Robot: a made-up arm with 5 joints.
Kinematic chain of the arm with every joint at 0, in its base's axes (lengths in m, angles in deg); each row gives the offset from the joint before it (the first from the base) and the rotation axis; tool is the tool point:
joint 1: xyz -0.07 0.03 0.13 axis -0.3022 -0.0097 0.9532
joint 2: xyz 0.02 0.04 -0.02 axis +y
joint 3: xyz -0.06 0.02 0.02 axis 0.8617 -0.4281 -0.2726
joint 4: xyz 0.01 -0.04 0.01 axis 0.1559 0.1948 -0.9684
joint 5: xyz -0.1 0 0.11 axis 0.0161 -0.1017 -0.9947
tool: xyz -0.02 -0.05 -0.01
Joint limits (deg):
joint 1: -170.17..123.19
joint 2: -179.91..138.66
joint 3: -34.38..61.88
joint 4: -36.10..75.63
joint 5: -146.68..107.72
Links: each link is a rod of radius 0.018 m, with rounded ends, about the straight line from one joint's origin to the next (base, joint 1, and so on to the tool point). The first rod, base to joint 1, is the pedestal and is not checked.
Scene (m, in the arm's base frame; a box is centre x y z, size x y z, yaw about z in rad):
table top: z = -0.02
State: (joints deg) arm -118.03 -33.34 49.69 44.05 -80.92
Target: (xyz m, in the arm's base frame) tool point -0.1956 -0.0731 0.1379
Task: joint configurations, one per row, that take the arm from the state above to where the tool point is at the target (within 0.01 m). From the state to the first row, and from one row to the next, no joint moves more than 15 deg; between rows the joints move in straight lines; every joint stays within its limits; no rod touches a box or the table.
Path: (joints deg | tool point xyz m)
1: -121.71 -19.43 43.97 46.11 -82.63 | -0.0375 0.1526 0.1863
2: -125.39 -5.52 38.25 48.16 -84.34 | -0.0563 0.1224 0.2246
3: -129.07 8.38 32.53 50.22 -86.05 | -0.0810 0.0841 0.2485
4: -132.75 22.29 26.81 52.27 -87.76 | -0.1094 0.0426 0.2557
5: -136.43 36.20 21.10 54.33 -89.48 | -0.1386 0.0027 0.2457
6: -140.11 50.11 15.38 56.38 -91.19 | -0.1649 -0.0314 0.2204
7: -143.79 64.02 9.66 58.44 -92.90 | -0.1849 -0.0570 0.1829
8: -147.47 77.93 3.94 60.49 -94.61 | -0.1956 -0.0731 0.1379

